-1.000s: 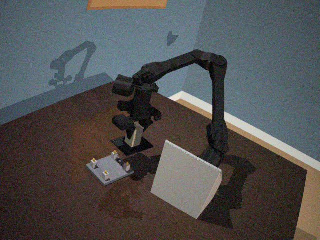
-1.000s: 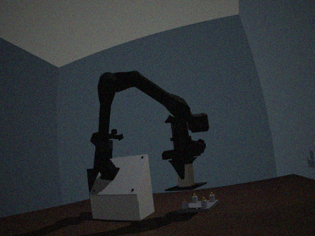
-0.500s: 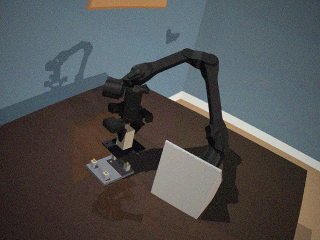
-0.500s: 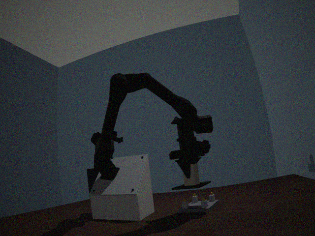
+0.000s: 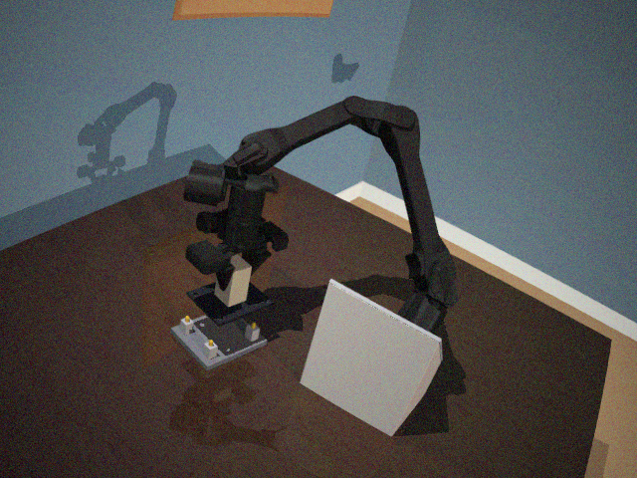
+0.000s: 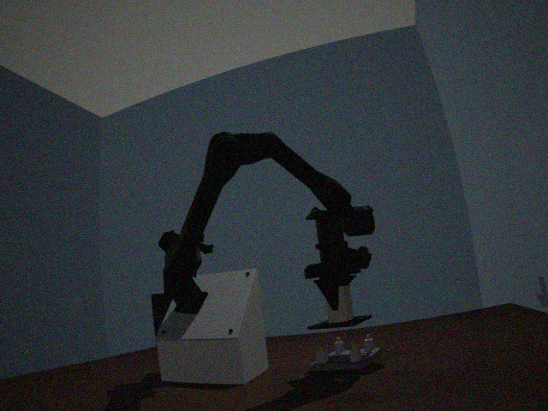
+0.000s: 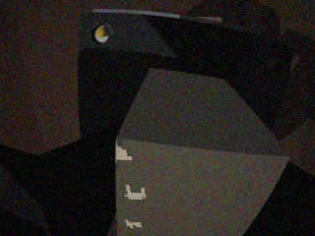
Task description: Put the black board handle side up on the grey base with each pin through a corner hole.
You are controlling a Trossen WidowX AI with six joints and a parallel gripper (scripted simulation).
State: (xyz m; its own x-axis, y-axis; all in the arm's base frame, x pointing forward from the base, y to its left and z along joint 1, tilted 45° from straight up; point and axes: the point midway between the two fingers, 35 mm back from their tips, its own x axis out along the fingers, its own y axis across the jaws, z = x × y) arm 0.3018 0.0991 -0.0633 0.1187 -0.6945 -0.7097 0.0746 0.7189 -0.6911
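Right now my gripper tip is 12 cm above the grey base and 2 cm to the right of it. From my gripper tip the other things lie so: flat black board (1 cm below).
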